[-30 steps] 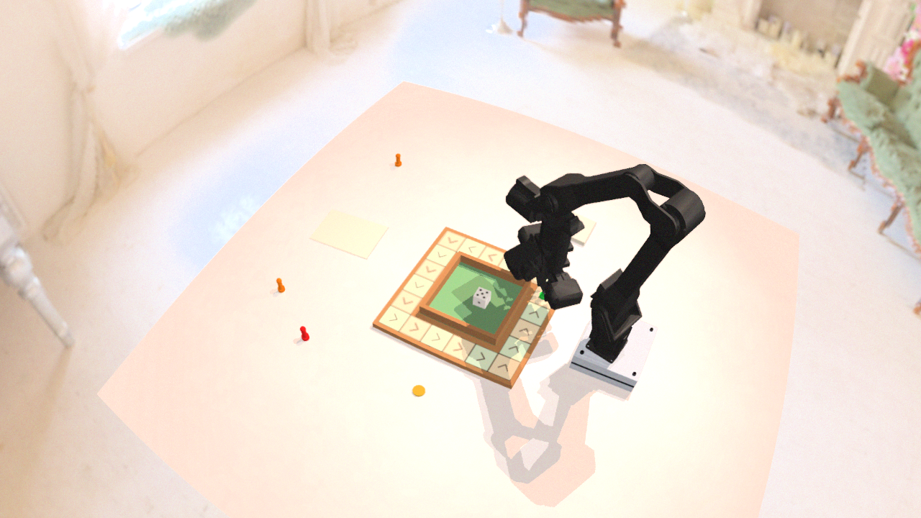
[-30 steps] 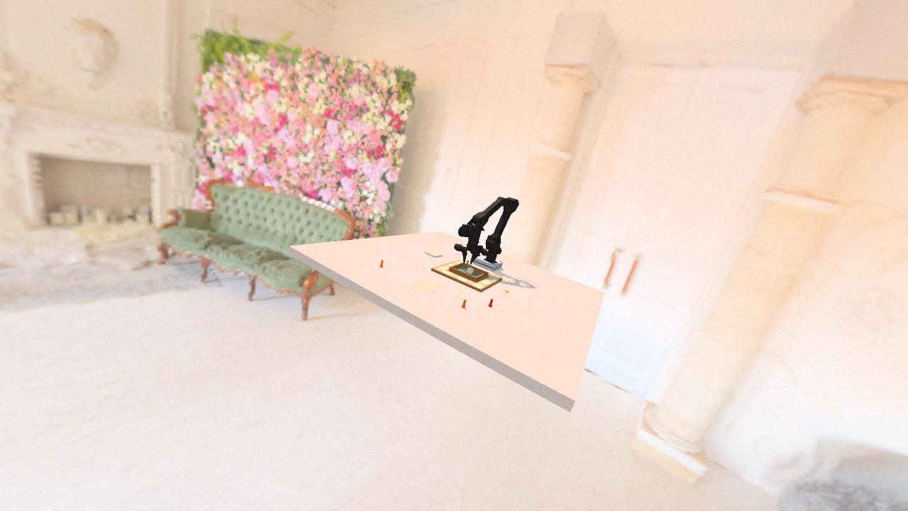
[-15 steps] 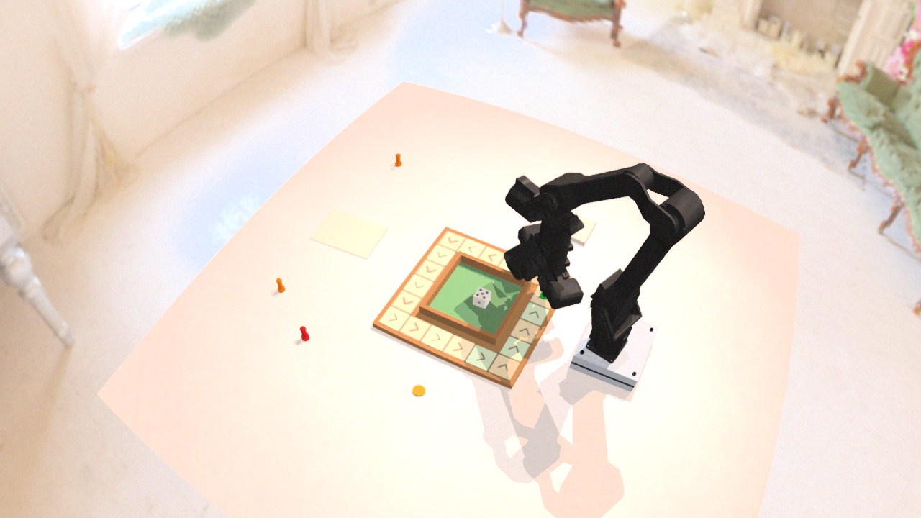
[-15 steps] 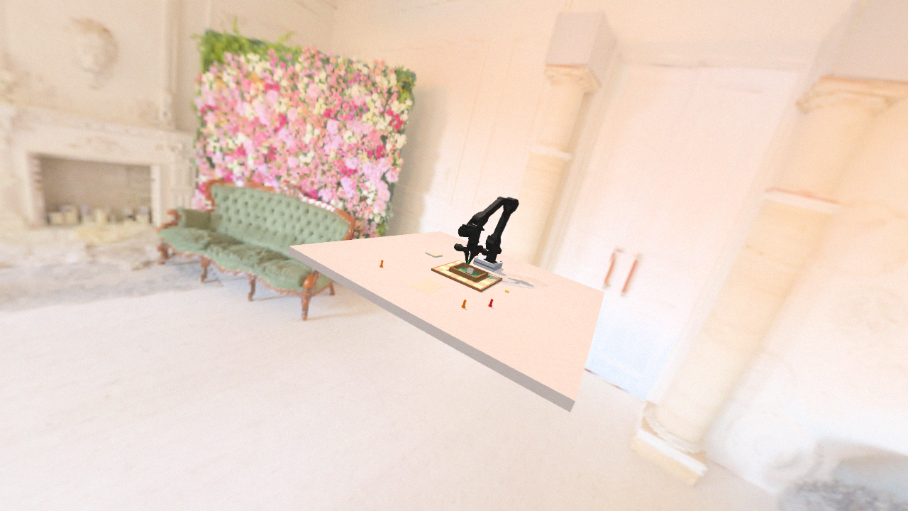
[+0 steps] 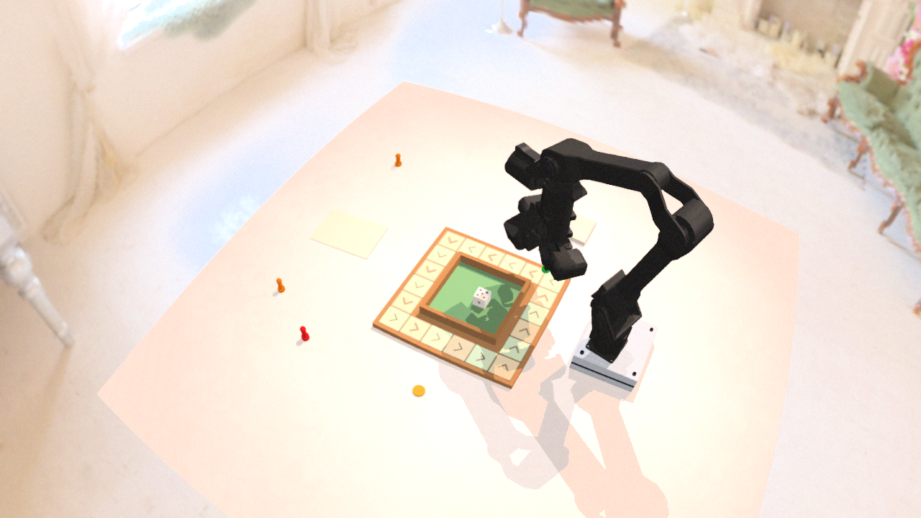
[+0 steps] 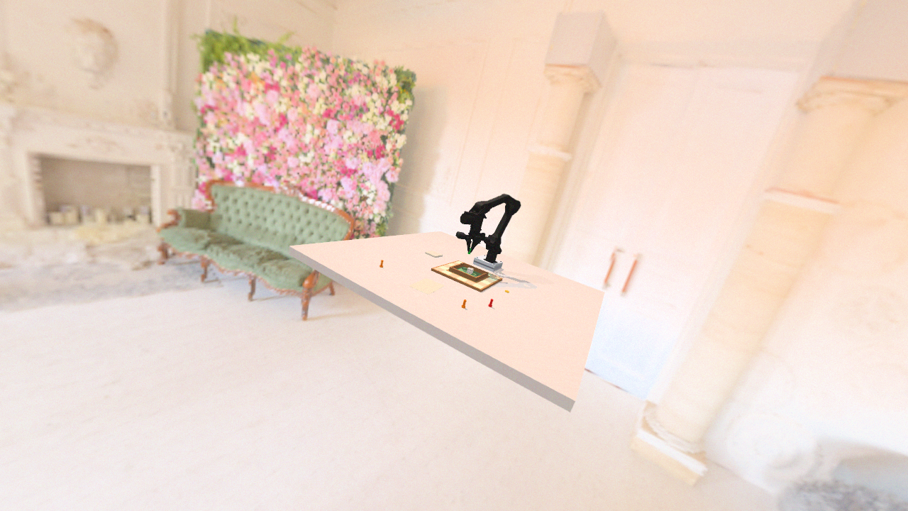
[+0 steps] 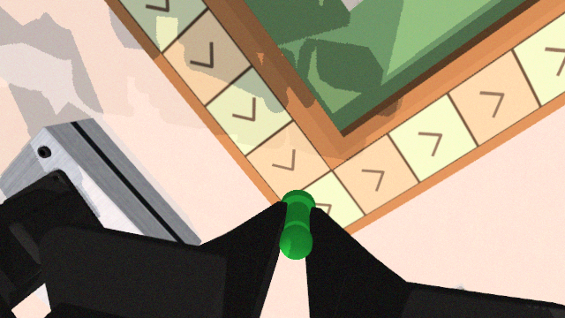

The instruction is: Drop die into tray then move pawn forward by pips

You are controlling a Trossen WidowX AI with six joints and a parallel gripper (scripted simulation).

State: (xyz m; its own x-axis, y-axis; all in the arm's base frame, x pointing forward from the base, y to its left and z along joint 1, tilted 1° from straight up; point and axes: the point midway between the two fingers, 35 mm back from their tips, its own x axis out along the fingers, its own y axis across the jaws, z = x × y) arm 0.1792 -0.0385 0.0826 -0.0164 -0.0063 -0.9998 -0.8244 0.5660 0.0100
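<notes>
Now: gripper tip 80 mm short of the white die, 90 mm to the right of it and 70 mm above it. The rest, counted from my gripper tip: green pawn (10 mm above); yellow disc (40 mm ahead, 310 mm to the left, 90 mm below); green dice tray (90 mm ahead, 90 mm to the left, 90 mm below).
</notes>
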